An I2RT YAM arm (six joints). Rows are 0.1 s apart.
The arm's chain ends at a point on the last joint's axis. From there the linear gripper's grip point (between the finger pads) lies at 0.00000 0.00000 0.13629 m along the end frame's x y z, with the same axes.
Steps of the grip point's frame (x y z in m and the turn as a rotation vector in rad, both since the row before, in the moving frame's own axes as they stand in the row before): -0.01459 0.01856 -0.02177 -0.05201 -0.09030 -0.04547; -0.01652 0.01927 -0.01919 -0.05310 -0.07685 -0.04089; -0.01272 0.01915 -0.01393 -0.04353 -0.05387 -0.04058; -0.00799 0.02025 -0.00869 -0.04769 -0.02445 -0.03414; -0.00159 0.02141 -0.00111 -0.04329 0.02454 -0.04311
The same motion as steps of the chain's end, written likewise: -0.00247 0.01121 -0.02103 -0.05201 -0.09030 -0.04547; -0.00621 0.01183 -0.01860 -0.05310 -0.07685 -0.04089; -0.00551 0.01307 -0.01360 -0.04353 -0.05387 -0.04058; -0.00477 0.01370 -0.00849 -0.04769 -0.02445 -0.03414; -0.00506 0.01559 -0.00094 -0.04329 0.02454 -0.04311
